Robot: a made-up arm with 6 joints.
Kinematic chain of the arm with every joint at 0, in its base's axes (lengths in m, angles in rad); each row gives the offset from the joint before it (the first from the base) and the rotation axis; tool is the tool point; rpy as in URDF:
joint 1: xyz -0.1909 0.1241 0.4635 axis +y
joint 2: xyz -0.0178 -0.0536 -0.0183 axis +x
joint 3: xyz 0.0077 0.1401 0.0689 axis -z
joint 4: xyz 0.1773 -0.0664 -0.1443 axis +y
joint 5: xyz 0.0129 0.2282 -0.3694 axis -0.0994 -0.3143 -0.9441
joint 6: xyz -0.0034 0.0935 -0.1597 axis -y
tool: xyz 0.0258 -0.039 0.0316 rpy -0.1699 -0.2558 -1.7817
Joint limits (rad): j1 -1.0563..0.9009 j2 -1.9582..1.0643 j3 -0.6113..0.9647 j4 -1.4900..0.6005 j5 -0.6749..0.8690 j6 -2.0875..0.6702
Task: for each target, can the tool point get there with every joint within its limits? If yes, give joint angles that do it. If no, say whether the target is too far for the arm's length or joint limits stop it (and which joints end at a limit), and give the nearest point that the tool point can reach.
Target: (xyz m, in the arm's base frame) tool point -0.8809 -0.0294 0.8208
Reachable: no: joint limits stop it (at a limit: joint 1, joint 3, joint 4, joint 5, joint 6) | nearest point -0.7862 -0.1020 0.3493 | short by 0.486 m
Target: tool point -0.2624 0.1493 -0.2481
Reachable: yes | joints 0.5876 -0.1984 0.5449 -0.1732 -0.4780 -0.6460
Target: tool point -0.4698 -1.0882 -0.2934
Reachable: no: too far | nearest point -0.3256 -0.6244 -0.0608 | short by 0.538 m
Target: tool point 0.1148 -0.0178 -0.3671
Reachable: yes | joints 0.2795 -1.3149 -0.4581 -1.2002 -0.1798 -1.6905
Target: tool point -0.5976 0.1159 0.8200
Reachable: no: joint limits stop it (at a limit: joint 1, joint 2, joint 3, joint 5) | nearest point -0.2660 0.0339 1.0811 | short by 0.430 m
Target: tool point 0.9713 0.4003 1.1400
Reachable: no: too far | nearest point 0.5499 0.2930 0.8310 | short by 0.533 m
